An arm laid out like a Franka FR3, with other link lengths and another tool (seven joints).
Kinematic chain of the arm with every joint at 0, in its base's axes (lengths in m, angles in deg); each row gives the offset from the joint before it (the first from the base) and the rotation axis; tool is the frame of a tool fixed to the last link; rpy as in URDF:
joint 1: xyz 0 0 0.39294 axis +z
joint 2: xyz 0 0 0 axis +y
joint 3: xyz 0 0 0.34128 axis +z
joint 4: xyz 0.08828 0 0 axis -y
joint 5: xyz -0.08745 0 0.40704 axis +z
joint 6: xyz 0 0 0 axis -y
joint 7: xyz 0.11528 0 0 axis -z
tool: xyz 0.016 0.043 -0.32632 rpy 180 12.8 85.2
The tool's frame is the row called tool.
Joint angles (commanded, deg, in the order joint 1, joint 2, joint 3, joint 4, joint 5, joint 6, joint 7), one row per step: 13.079, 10.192, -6.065, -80.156, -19.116, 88.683, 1.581; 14.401, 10.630, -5.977, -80.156, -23.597, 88.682, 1.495; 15.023, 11.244, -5.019, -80.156, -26.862, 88.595, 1.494; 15.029, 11.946, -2.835, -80.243, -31.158, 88.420, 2.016; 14.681, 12.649, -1.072, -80.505, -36.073, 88.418, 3.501; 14.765, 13.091, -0.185, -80.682, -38.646, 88.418, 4.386
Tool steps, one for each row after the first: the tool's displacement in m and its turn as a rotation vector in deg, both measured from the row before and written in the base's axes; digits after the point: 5 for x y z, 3 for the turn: 0.00366, -0.00791, 0.00161, -4.530, -0.146, 1.527; 0.00314, 0.00086, -0.00169, -3.215, 0.190, 1.584; 0.00449, 0.00242, -0.00100, -3.997, -0.065, 1.737; 0.00726, -0.00867, 0.00123, -4.571, -0.898, 0.372; 0.00419, -0.00115, 0.00019, -2.389, -0.515, 0.404
